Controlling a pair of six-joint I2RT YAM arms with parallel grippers.
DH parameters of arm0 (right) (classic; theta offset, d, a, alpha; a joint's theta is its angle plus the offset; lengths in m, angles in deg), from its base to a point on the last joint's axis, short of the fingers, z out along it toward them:
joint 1: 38.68 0.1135 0.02 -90
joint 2: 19.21 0 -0.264 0
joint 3: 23.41 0 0.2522 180
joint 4: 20.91 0 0.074 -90
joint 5: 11.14 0 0 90
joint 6: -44.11 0.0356 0 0
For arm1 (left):
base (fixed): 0 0 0 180
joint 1: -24.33 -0.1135 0.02 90
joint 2: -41.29 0 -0.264 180
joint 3: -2.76 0 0.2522 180
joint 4: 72.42 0 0.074 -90
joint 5: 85.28 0 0 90
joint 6: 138.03 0.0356 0 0
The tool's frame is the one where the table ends.
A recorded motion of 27 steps. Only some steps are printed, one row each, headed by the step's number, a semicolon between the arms.
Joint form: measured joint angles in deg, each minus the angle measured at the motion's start. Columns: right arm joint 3, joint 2, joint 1, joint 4, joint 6, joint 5; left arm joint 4, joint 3, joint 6, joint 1, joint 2, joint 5.
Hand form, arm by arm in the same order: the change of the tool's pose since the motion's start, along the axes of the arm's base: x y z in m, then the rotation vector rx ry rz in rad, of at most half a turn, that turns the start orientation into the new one. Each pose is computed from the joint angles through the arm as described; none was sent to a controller.
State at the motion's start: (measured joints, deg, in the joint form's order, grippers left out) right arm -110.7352 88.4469 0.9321 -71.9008 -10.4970 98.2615; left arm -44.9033 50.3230 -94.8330 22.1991 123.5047 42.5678
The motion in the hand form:
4: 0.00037 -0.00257 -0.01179 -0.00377 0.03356 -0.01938; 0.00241 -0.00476 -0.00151 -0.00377 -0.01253 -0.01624
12: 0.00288 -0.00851 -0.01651 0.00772 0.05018 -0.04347; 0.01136 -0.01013 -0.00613 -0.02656 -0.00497 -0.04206
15: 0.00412 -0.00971 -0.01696 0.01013 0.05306 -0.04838; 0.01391 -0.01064 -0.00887 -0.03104 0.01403 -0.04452
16: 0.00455 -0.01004 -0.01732 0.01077 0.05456 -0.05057; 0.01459 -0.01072 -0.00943 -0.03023 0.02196 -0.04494
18: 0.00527 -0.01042 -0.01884 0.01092 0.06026 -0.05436; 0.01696 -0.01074 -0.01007 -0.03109 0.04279 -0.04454
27: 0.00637 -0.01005 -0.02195 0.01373 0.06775 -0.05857; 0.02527 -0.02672 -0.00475 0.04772 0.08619 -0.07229
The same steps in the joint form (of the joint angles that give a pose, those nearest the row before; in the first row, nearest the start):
4: 1.29 1.07 -0.41 1.09 1.05 0.79; -1.70 -0.07 -0.37 1.14 0.70 0.11
12: 2.40 1.14 -1.46 2.19 1.75 1.73; -3.26 1.33 -0.74 2.25 3.87 1.42
15: 2.40 1.23 -1.75 2.25 1.81 1.92; -2.86 1.99 -0.81 2.34 5.18 1.66
16: 2.40 1.29 -1.84 2.29 1.88 1.99; -2.45 2.27 -0.76 2.36 5.53 1.62
18: 2.40 1.55 -1.97 2.36 2.03 2.16; -1.22 3.21 -0.79 2.36 6.43 1.64
27: 2.43 2.10 -2.06 2.80 2.32 2.49; 3.65 7.21 -1.01 6.32 7.96 -3.32

